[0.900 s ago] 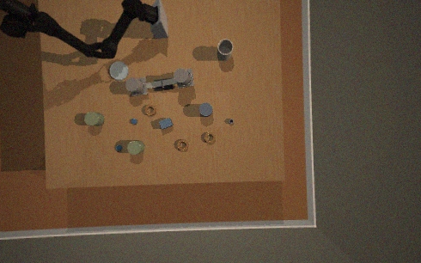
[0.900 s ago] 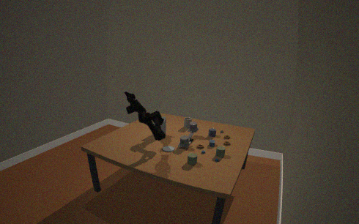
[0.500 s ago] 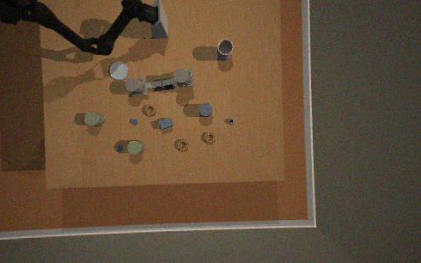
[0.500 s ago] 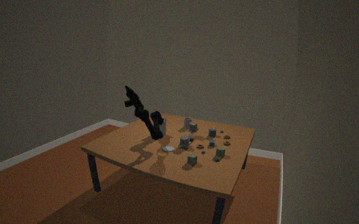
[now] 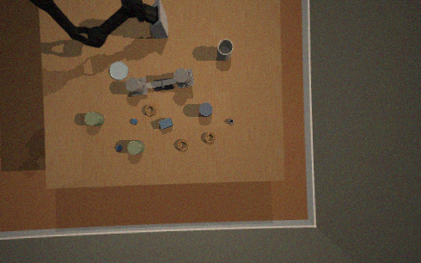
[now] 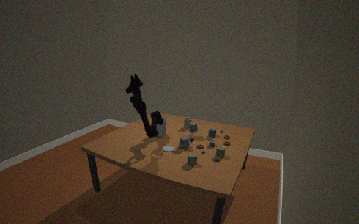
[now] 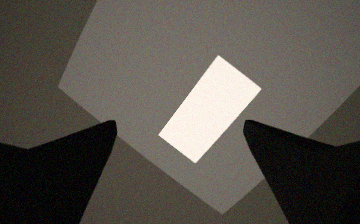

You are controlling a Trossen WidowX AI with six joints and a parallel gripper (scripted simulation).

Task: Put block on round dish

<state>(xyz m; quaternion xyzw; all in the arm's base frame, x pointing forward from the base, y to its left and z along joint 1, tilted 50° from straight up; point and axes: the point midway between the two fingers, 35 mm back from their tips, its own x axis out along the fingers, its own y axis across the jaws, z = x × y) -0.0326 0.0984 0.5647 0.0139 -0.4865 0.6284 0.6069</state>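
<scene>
Now: gripper tip 55 cm above the grey cup, 36 cm short of it and 20 cm to the right of it. From my gripper tip the other things lie so: blue block (59 cm below, 56 cm ahead, 36 cm to the left); then pale round dish (60 cm below, 26 cm ahead, 12 cm to the left).
</scene>
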